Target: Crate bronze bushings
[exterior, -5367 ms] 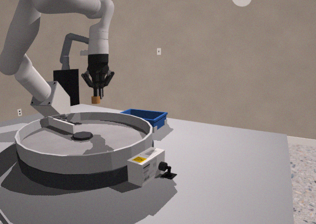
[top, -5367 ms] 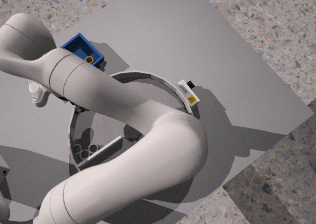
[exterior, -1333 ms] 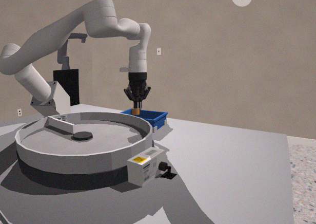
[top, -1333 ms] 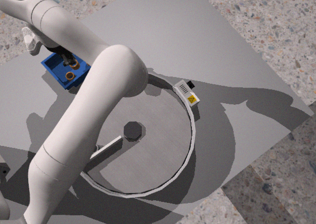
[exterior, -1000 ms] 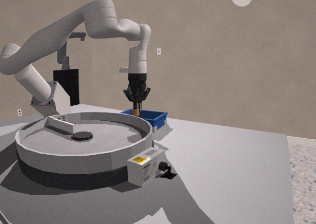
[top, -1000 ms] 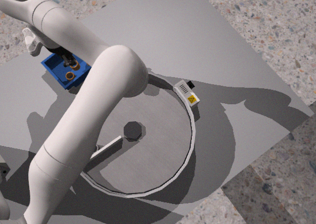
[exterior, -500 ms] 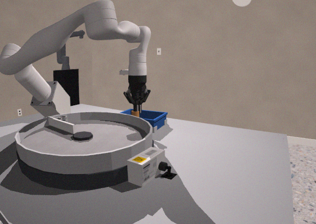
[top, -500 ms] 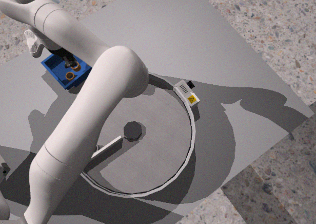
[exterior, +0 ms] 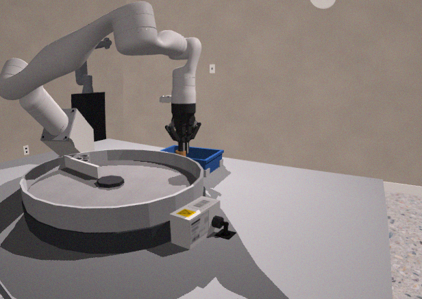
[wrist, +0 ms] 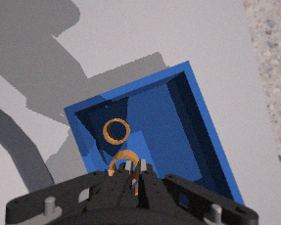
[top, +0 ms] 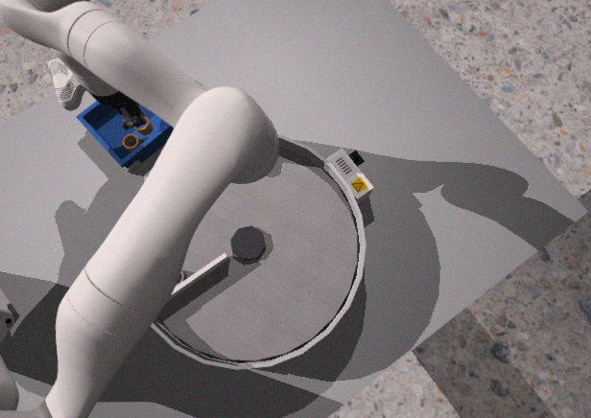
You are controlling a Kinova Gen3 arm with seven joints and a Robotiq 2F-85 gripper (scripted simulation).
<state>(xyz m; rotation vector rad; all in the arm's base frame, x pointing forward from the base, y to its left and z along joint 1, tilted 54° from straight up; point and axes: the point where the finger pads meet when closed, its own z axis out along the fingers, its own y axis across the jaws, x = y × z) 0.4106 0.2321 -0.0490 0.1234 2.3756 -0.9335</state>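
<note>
Now: hand 2 cm to the right of the blue crate and 4 cm above it. Also, from my hand: round turning table (1 cm ahead, 34 cm to the right, 1 cm below).
</note>
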